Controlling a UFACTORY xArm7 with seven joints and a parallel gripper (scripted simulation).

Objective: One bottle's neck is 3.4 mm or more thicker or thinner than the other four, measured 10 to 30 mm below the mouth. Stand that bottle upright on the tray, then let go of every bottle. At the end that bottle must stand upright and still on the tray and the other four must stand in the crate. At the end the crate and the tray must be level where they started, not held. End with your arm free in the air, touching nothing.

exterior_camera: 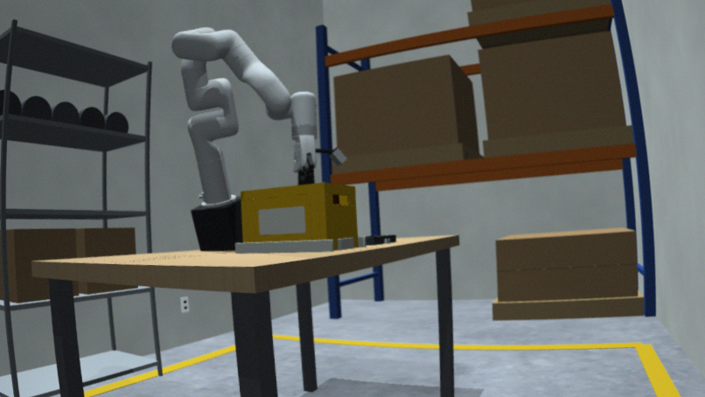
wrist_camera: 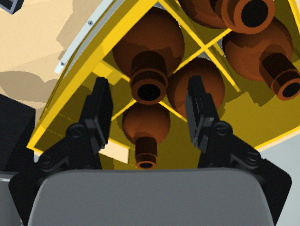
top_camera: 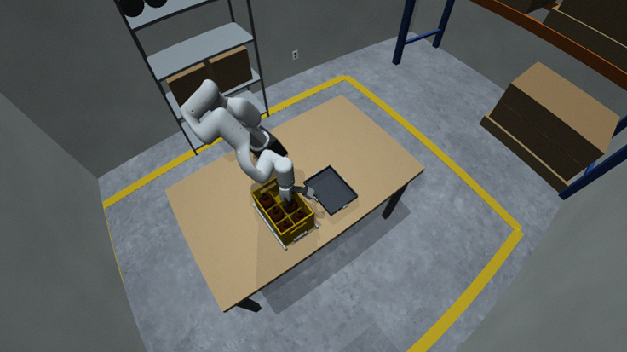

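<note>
The crate lies 90 mm below my hand and 40 mm to the right of it. The rest, counted from my hand: tray 250 mm to the left, 170 mm below; then bottle 90 mm below, 90 mm ahead.
</note>
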